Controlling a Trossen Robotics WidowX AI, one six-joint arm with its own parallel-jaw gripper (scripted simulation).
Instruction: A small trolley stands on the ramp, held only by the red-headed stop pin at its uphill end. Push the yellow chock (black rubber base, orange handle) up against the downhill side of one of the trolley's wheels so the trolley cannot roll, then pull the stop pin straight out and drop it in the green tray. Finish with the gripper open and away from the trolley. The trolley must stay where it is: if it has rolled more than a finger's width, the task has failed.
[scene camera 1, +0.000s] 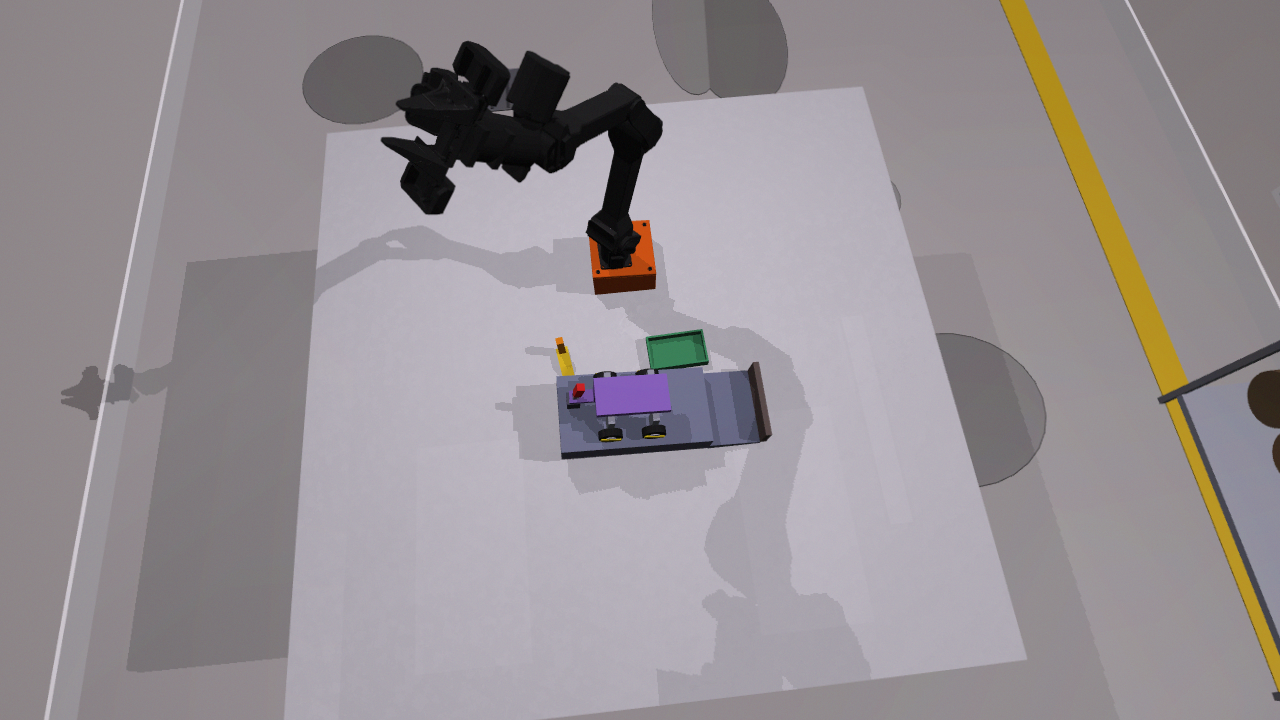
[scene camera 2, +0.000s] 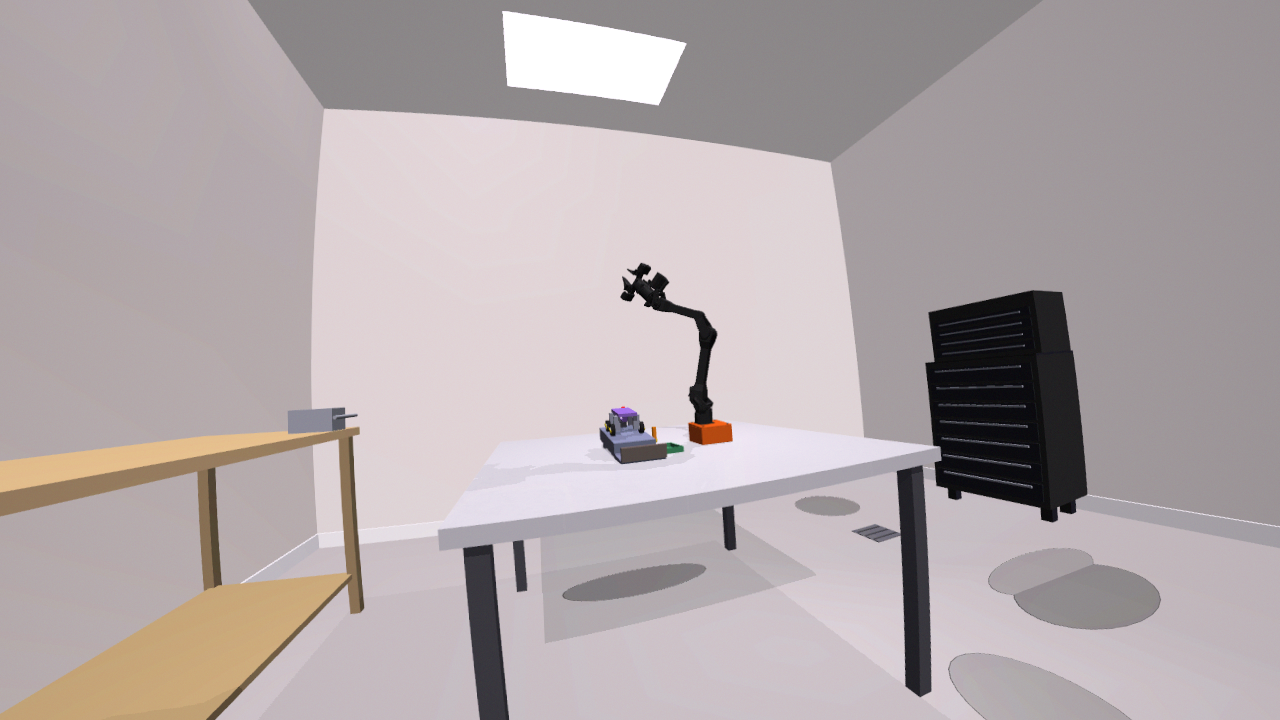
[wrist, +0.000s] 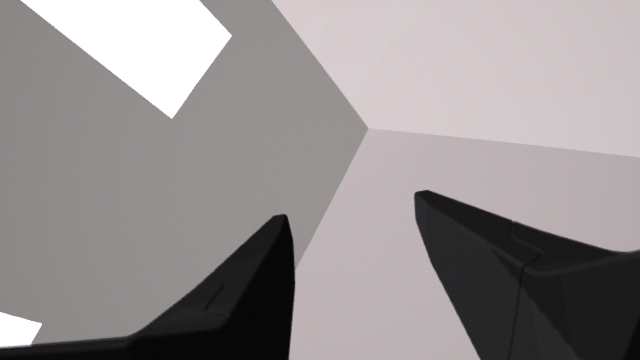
Labels:
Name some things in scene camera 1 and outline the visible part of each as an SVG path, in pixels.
My gripper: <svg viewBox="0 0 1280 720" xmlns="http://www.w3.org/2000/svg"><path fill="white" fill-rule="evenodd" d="M471 41L462 42L452 64L455 73L445 69L431 68L430 73L423 73L421 83L412 86L410 98L397 101L396 103L399 110L405 111L406 121L412 126L437 136L436 143L434 145L426 145L419 136L416 136L415 140L396 137L382 137L381 139L386 147L409 160L400 180L401 188L425 214L444 213L456 188L446 174L449 168L454 167L456 160L460 160L468 168L474 168L476 162L485 163L491 170L498 170L500 164L506 162L511 157L515 148L516 135L509 118L502 114L493 113L488 108L489 105L497 106L511 74L508 68L485 47ZM458 76L465 77L469 81L469 83L464 81L462 83L461 81L458 81Z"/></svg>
A purple trolley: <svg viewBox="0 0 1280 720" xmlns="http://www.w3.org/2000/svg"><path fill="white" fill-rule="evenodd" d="M667 373L659 374L657 369L651 368L638 370L634 376L617 377L617 374L612 371L598 372L593 375L593 389L585 390L582 397L579 397L577 400L573 400L573 391L569 391L570 404L595 402L596 417L606 417L606 429L598 432L599 441L615 442L623 439L622 429L615 428L615 416L650 414L649 426L642 428L643 438L664 438L666 428L664 425L658 424L660 422L659 413L671 412Z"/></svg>

